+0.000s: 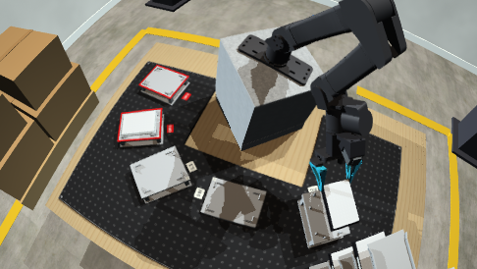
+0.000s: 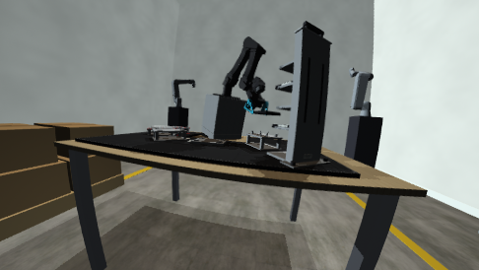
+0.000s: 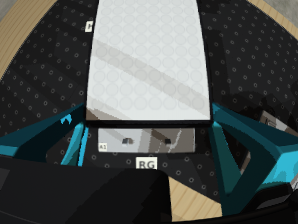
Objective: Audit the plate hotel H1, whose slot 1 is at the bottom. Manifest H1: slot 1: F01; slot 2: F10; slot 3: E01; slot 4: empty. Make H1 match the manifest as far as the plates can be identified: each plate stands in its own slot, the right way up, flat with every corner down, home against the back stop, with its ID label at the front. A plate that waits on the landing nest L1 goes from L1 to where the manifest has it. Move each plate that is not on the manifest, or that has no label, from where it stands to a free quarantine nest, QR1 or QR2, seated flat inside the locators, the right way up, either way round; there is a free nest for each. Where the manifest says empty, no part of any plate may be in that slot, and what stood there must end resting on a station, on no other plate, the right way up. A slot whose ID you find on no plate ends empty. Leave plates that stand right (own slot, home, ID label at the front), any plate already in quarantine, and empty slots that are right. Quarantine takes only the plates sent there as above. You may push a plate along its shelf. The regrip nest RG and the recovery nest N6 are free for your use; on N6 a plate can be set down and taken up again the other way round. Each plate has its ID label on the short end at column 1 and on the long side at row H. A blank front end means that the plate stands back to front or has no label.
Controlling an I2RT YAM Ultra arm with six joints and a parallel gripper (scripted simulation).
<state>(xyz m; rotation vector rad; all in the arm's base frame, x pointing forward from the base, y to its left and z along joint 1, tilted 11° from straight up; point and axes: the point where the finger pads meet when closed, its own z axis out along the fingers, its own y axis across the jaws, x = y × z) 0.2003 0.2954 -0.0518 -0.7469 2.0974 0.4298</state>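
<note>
My hand is 4 cm short of the grey regrip nest, 3 cm to the right of it and 12 cm above it. Round my hand: plate hotel H1: 24 cm ahead, 21 cm to the left, 4 cm above; then H1 tag: 8 cm ahead, 20 cm to the left, 17 cm below; then RG tag: 4 cm behind, 4 cm to the right, 17 cm below.
</note>
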